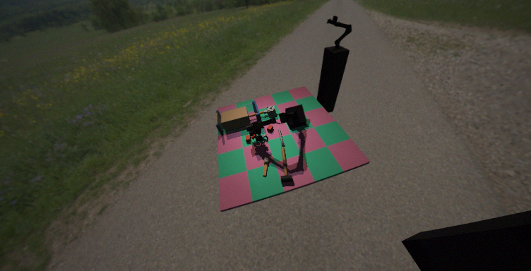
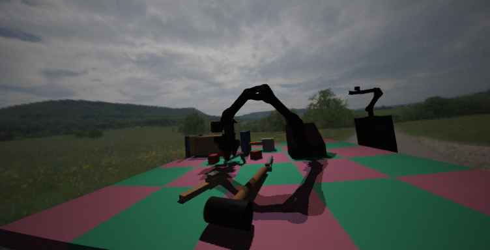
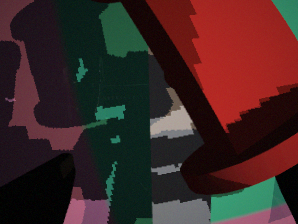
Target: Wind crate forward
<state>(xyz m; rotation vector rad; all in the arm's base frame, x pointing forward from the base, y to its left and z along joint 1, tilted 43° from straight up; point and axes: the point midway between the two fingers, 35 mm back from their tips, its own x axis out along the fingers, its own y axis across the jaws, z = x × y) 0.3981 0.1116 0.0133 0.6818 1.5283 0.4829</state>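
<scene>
Now: the winch handle 1 cm above my gripper tip. Also, from my gripper tip: red knob (5 cm ahead, 1 cm to the right, 2 cm above); then low cubby (19 cm ahead, 33 cm to the right, 6 cm above); then frame (5 cm behind, 34 cm to the right, 8 cm above).
</scene>
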